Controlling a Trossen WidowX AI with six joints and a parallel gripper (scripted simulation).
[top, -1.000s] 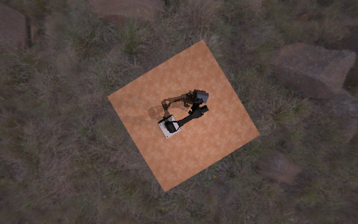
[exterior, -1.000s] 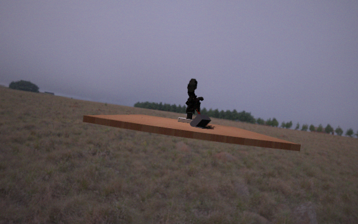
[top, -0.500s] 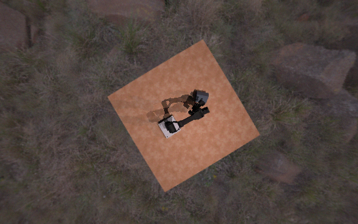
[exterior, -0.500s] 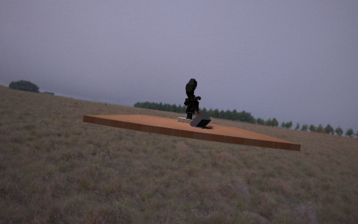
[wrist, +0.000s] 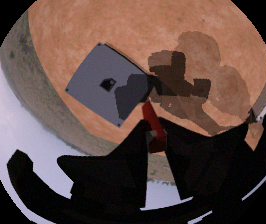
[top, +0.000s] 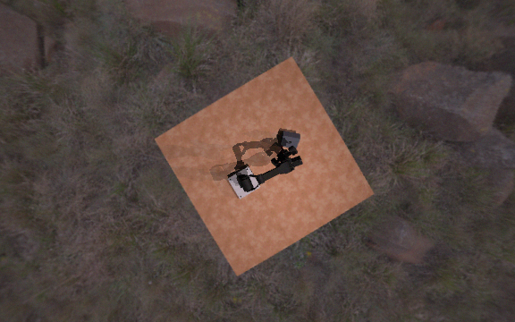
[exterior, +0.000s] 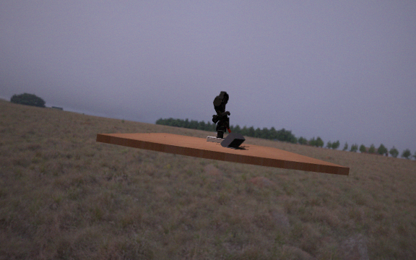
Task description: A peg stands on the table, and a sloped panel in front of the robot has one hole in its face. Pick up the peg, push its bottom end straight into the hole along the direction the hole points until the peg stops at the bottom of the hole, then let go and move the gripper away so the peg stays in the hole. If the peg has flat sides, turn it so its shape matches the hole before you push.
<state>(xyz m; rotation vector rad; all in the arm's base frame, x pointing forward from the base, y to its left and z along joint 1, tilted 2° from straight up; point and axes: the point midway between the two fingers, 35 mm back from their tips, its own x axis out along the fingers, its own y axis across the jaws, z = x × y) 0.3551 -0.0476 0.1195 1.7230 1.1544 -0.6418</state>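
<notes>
My gripper tip is 11 cm short of the grey sloped panel, 1 cm to the right of it and 8 cm above it. The rest, counted from my gripper tip: dark red peg 1 cm behind, 1 cm above.
</notes>
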